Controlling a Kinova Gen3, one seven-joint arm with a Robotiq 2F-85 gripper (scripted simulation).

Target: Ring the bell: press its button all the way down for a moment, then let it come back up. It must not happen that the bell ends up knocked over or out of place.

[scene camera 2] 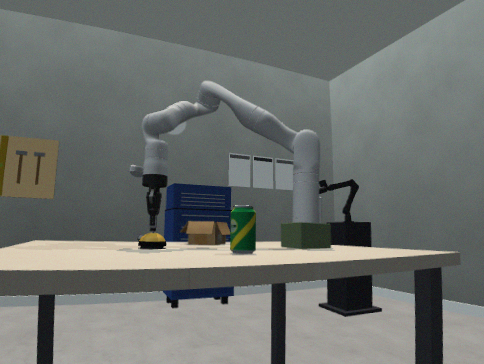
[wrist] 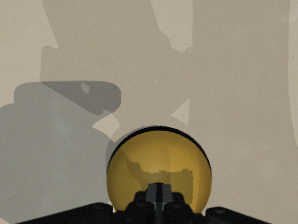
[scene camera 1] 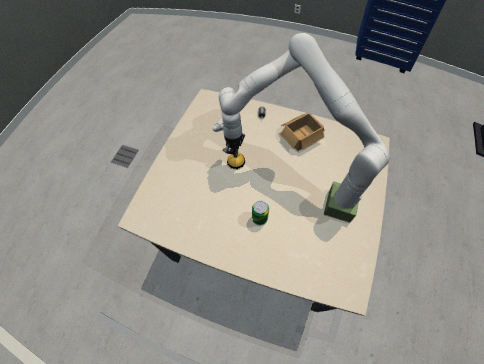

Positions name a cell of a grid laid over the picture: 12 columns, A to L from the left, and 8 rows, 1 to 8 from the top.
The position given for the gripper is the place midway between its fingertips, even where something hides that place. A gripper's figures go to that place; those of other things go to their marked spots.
The gripper (wrist: G8): 18 cm from the lens. A bell (wrist: G6): 19 cm from the lens.
